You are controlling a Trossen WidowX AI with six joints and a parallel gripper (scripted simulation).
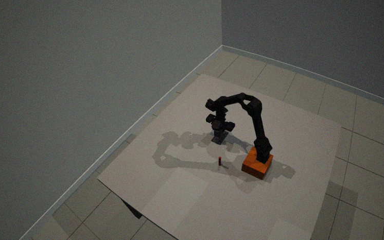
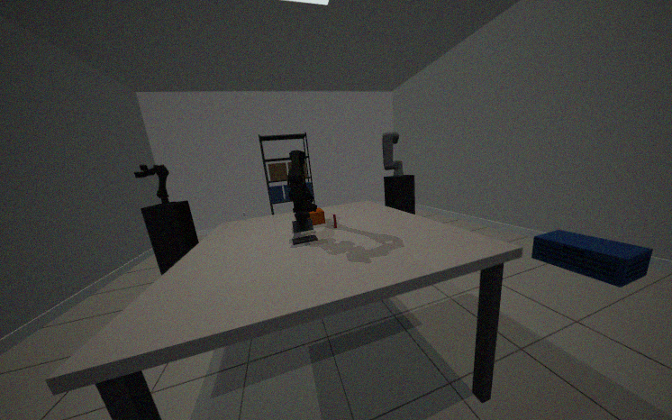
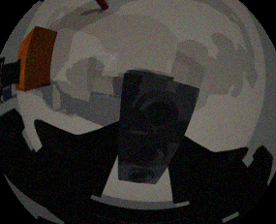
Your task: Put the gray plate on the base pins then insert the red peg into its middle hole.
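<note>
The dark base is 5 cm below my gripper tip. The rest, counted from my gripper tip: red peg (12 cm behind, 19 cm to the left, 2 cm below); gray plate (3 cm above).
</note>
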